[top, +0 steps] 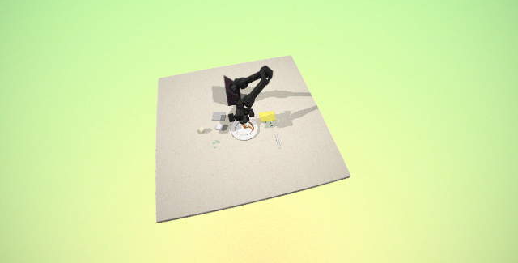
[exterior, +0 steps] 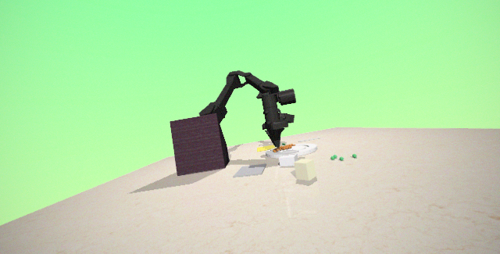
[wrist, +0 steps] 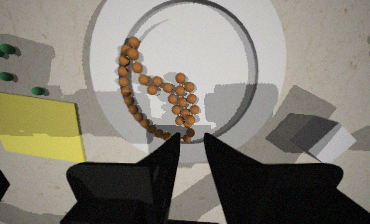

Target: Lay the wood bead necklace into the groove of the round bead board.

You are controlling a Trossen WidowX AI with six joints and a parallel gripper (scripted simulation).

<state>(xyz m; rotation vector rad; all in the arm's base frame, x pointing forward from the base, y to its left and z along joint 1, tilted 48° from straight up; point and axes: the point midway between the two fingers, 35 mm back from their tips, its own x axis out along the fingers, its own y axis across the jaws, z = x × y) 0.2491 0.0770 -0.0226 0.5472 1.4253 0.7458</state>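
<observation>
The round white bead board lies 50 mm ahead of my gripper tip, 10 mm to the left of it and 20 mm below it. Also, from my gripper tip: cream cube 20 mm ahead, 310 mm to the right, 10 mm below; yellow card 40 mm behind, 200 mm to the left, 30 mm below; grey flat plate 110 mm behind, 170 mm to the right, 30 mm below.
</observation>
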